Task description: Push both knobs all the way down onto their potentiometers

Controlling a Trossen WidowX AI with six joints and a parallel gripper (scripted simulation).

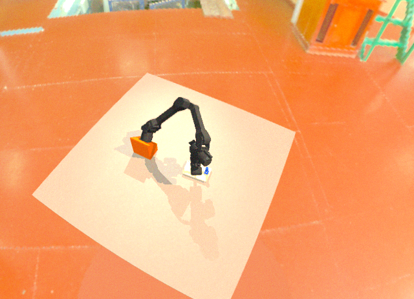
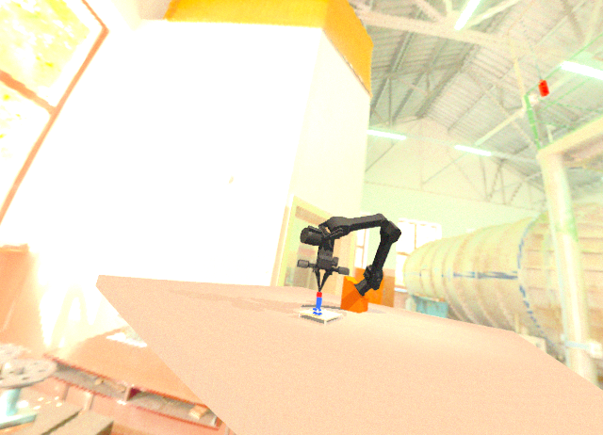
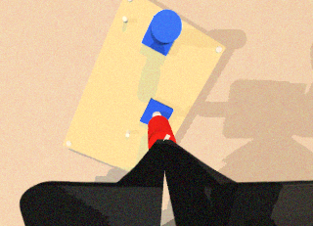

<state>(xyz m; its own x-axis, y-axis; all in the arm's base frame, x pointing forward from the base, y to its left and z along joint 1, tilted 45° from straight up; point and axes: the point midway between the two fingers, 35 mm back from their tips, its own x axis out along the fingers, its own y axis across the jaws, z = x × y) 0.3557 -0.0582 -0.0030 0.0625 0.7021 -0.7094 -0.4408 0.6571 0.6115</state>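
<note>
Right now my gripper tip is 60 mm short of the blue knob, 30 mm to the right of it and 30 mm above it. From my gripper tip the other things lie so: red knob: 10 mm below.
</note>
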